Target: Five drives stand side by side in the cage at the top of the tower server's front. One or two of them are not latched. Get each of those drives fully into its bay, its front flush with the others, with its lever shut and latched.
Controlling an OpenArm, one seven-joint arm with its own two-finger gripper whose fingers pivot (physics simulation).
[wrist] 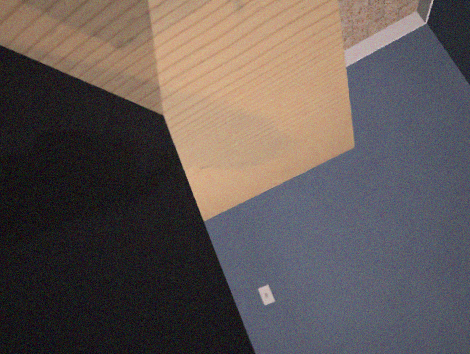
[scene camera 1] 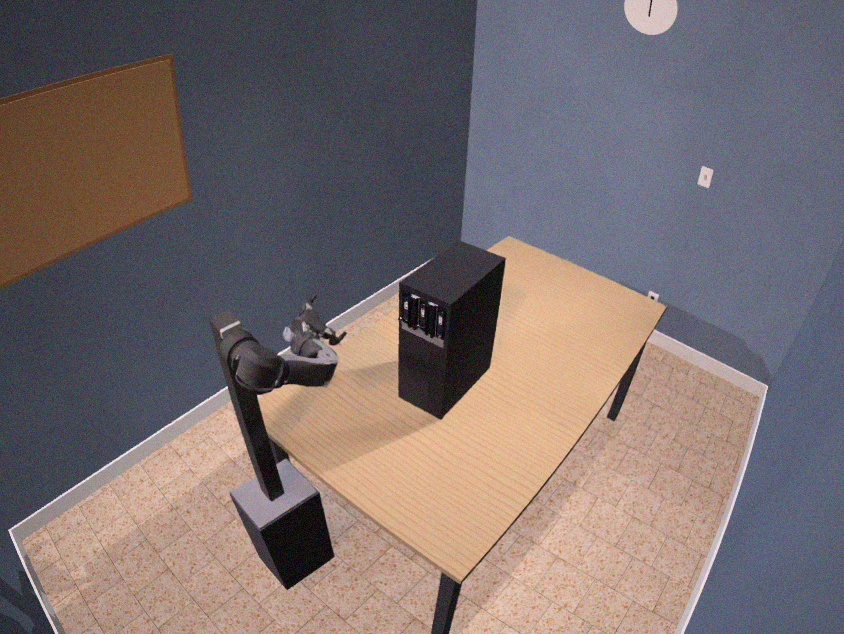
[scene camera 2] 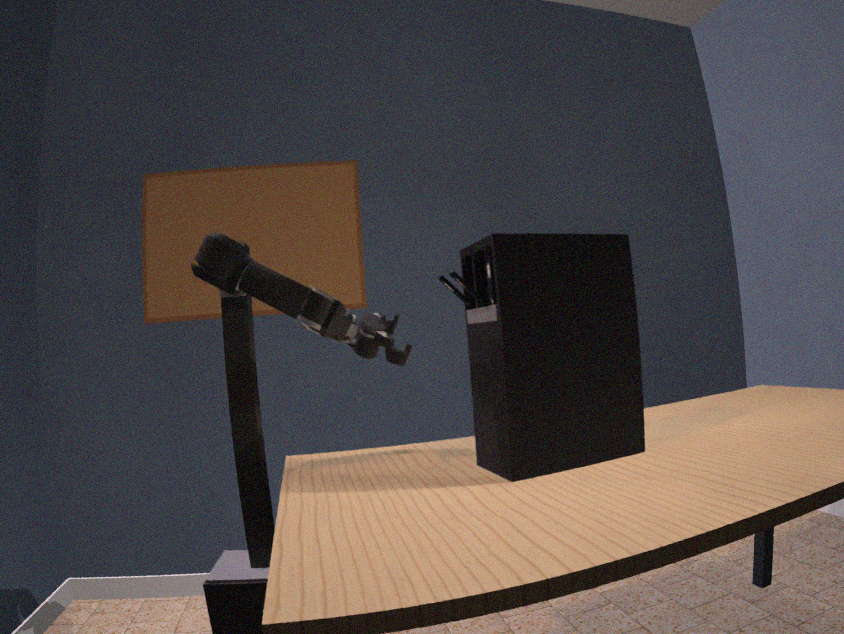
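The black tower server [scene camera 1: 470,327] [scene camera 2: 566,354] [wrist: 100,225] stands upright on the table, its front towards the arm. The drives [scene camera 1: 423,313] stand side by side in the cage at the top of its front. In the scene camera 2 view two dark levers [scene camera 2: 453,290] [scene camera 2: 461,282] stick out and up from the cage; I cannot tell which bays they belong to, nor whether their drives are flush. My gripper [scene camera 1: 328,317] [scene camera 2: 402,333] is open and empty, in front of the server and apart from it, lower than the levers. The wrist view shows neither fingers nor drives.
The wooden table [scene camera 1: 545,382] [scene camera 2: 382,545] [wrist: 250,100] bears the server. The arm's post [scene camera 1: 249,416] [scene camera 2: 242,409] and pedestal [scene camera 1: 293,525] stand at the table's near end. A corkboard [scene camera 1: 95,163] [scene camera 2: 252,204] hangs on the dark wall behind the arm.
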